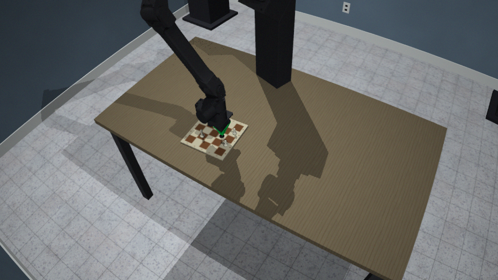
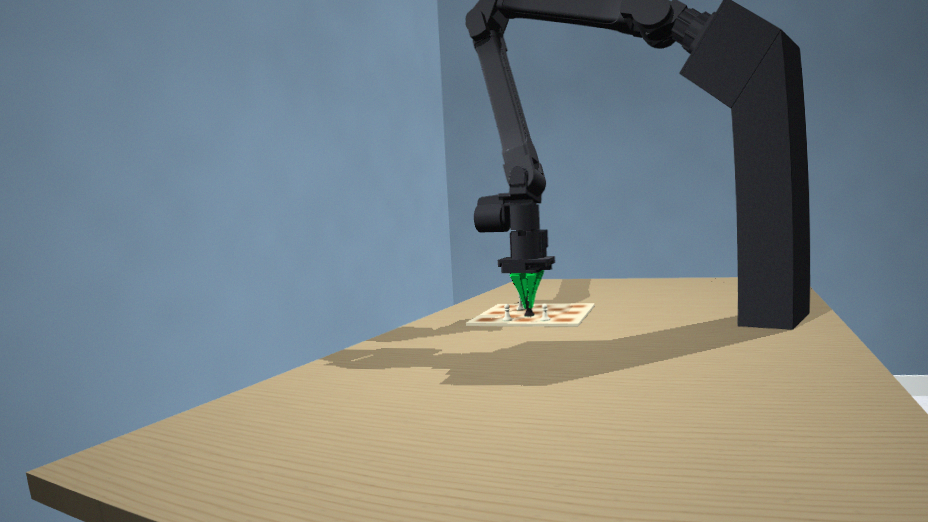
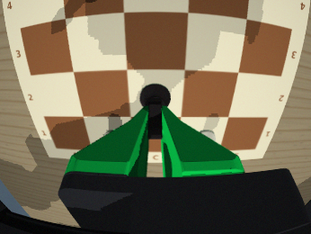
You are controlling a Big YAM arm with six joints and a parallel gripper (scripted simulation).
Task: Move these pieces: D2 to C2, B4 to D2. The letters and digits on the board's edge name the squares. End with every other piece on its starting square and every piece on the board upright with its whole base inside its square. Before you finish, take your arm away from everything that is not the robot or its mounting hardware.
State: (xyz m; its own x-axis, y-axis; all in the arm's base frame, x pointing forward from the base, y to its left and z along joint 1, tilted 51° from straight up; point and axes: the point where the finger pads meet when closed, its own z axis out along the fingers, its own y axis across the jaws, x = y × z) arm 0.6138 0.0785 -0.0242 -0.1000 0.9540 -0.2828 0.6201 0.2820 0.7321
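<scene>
The black piece lies 1 cm to the right of my hand and 1 cm below it. The rest, counted from my hand: chessboard (1 cm ahead, 4 cm to the right, 3 cm below); white pawn (5 cm ahead, 8 cm to the right).
</scene>
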